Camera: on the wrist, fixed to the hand. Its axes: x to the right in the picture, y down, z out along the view.
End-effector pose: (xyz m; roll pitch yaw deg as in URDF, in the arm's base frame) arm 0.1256 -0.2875 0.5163 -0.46 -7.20 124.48
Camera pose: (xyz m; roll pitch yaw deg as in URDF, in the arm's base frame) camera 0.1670 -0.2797 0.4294 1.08 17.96 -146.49
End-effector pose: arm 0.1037 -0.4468 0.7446 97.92 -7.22 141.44
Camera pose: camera 0.0674 -0.5314 0.7154 -33.65 -77.21 -87.18
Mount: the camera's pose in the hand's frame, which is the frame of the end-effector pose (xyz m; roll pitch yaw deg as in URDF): -0.0278 -0.0379 -0.0844 8.64 17.48 91.36
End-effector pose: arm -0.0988 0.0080 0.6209 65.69 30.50 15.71
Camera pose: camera -0.1723 0.0510 0.5753 48.87 -40.82 77.41
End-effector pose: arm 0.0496 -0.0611 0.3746 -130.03 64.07 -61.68
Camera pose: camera 0.0439 -0.1354 0.4360 120.42 12.38 178.02
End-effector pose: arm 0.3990 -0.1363 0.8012 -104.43 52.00 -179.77
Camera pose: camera 0.3703 -0.0641 0.8587 120.38 30.31 37.98
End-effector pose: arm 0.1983 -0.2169 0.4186 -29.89 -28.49 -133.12
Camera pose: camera 0.1426 -0.1668 0.3576 -29.60 41.10 -69.17
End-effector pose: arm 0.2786 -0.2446 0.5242 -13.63 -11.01 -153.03
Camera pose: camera 0.2648 -0.1880 0.4471 -3.82 30.76 -68.13
